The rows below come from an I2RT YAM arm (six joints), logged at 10 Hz.
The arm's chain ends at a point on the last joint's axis. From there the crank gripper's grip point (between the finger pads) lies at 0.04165 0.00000 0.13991 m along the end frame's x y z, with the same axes.
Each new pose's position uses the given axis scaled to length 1; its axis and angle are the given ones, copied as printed.
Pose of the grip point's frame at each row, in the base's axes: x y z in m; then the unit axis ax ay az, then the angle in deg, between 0 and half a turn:
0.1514 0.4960 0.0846 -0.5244 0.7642 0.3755 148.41
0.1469 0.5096 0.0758 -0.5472 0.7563 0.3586 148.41
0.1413 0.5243 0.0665 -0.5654 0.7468 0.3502 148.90
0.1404 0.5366 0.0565 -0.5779 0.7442 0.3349 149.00
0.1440 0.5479 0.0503 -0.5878 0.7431 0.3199 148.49
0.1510 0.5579 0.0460 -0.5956 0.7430 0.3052 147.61
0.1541 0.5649 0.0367 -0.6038 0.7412 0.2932 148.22
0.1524 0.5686 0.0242 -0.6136 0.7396 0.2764 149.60
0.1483 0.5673 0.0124 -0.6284 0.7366 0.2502 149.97
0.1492 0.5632 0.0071 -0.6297 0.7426 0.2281 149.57
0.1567 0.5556 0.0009 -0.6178 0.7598 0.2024 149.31
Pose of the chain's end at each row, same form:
0.1607 0.4059 0.1991 -0.5244 0.7642 0.3755 148.41
0.1547 0.4233 0.1933 -0.5472 0.7563 0.3586 148.41
0.1497 0.4406 0.1858 -0.5654 0.7468 0.3502 148.90
0.1469 0.4563 0.1782 -0.5779 0.7442 0.3349 149.00
0.1472 0.4700 0.1737 -0.5878 0.7431 0.3199 148.49
0.1501 0.4819 0.1706 -0.5956 0.7430 0.3052 147.61
0.1526 0.4922 0.1633 -0.6038 0.7412 0.2932 148.22
0.1509 0.5013 0.1537 -0.6136 0.7396 0.2764 149.60
0.1431 0.5059 0.1448 -0.6284 0.7366 0.2502 149.97
0.1392 0.5059 0.1410 -0.6297 0.7426 0.2281 149.57
0.1412 0.5035 0.1364 -0.6178 0.7598 0.2024 149.31

